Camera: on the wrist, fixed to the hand. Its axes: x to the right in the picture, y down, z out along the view.
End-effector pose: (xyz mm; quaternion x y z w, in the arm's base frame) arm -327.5 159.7 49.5 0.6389 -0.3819 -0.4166 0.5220
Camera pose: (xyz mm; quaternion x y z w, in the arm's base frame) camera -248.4 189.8 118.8 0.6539 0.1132 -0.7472 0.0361
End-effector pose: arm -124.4 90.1 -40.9 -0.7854 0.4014 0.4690 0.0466
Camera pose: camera -102.3 14.0 34.5 -0.7719 -0.2774 0.4074 0.4016
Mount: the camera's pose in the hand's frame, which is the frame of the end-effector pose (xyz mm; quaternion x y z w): -8.5 59.2 -91.6 -0.0142 -0.1321 -0.6970 0.7046
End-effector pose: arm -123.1 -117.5 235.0 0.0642 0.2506 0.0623 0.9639
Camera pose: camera -180.7 -52.1 168.9 -0.1349 0.0931 -0.6329 0.7567
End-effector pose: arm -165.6 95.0 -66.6 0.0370 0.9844 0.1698 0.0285
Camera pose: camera -159.7 119.5 39.9 -0.6380 0.7132 0.1089 0.2690
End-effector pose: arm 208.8 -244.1 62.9 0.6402 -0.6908 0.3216 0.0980
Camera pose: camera 128.8 -186.5 110.3 0.9737 -0.0580 0.0639 0.2110
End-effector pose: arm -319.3 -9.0 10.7 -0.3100 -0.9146 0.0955 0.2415
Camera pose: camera -236.7 34.8 67.5 0.4282 -0.8938 -0.0731 0.1115
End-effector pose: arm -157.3 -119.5 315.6 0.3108 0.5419 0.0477 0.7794
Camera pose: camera -225.3 -35.9 334.2 -0.1635 0.4948 -0.5430 0.6584
